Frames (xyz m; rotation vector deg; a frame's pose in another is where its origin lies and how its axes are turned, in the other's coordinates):
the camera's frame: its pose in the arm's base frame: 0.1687 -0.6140 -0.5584 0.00 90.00 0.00
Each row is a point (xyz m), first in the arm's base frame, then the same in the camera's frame.
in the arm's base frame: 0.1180 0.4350 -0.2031
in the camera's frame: -0.3553 1.0490 -0.0507
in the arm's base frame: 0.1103 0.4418 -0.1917
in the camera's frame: -0.3667 1.0558 -0.0584
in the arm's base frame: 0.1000 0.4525 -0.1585
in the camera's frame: -0.3999 1.0665 -0.0687
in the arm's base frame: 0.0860 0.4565 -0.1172
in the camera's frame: -0.4412 1.0705 -0.0827
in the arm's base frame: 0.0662 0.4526 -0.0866
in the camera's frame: -0.4718 1.0666 -0.1025
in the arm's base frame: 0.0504 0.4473 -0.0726
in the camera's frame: -0.4858 1.0613 -0.1183
